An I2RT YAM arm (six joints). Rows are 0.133 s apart.
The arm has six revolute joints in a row. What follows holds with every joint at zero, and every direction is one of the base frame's.
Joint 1 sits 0.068 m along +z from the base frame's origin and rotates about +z.
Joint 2 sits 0.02 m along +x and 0.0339 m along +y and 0.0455 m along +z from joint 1 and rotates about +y.
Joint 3 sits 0.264 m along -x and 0.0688 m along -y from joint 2 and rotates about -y.
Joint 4 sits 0.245 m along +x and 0.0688 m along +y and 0.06 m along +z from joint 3 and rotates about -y.
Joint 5 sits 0.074 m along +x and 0.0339 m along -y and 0.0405 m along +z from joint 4 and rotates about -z.
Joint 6 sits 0.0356 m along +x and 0.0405 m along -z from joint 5 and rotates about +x.
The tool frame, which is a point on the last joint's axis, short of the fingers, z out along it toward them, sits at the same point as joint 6; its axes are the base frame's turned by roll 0, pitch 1.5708 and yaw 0 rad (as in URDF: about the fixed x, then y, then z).
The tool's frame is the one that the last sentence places.
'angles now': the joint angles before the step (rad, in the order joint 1, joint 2, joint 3, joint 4, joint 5, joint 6). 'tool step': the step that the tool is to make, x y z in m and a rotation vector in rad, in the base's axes. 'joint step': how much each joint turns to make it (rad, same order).
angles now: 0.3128, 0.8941, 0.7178, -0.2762, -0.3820, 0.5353
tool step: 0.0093, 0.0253, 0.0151, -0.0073, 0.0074, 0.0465
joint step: 0.1042, 0.0876, 0.0950, -0.0090, 0.0537, 0.0230
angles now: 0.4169, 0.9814, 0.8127, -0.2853, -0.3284, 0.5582
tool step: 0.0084, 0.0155, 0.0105, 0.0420, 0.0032, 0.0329
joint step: 0.0448, 0.0599, 0.0569, 0.0319, -0.0060, 0.0430
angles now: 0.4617, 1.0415, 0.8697, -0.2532, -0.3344, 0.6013
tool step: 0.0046, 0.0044, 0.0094, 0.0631, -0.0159, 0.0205
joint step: 0.0029, 0.0185, 0.0233, 0.0519, -0.0353, 0.0413
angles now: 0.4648, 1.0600, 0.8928, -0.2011, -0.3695, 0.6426
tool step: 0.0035, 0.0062, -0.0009, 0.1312, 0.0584, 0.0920
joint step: -0.0017, 0.0230, -0.0168, 0.0950, -0.1364, 0.1147
